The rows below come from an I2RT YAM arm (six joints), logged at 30 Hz.
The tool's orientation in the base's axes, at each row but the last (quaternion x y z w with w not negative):
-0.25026 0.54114 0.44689 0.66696
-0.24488 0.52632 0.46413 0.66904
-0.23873 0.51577 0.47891 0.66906
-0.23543 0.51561 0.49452 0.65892
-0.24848 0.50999 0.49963 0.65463
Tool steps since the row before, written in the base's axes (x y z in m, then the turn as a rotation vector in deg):
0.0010 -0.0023 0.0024 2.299 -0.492 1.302
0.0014 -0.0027 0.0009 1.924 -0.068 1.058
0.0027 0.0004 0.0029 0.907 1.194 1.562
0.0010 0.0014 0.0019 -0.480 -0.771 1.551
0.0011 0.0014 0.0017 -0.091 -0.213 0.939
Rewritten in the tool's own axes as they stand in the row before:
-0.0030 -0.0016 -0.0007 -1.357 -2.032 1.119
-0.0018 -0.0023 -0.0012 -0.981 -1.551 1.207
-0.0025 -0.0017 0.0026 -0.956 -0.022 1.943
-0.0012 0.0000 0.0023 -1.720 0.431 -0.292
-0.0010 -0.0002 0.0022 -0.944 0.175 0.119

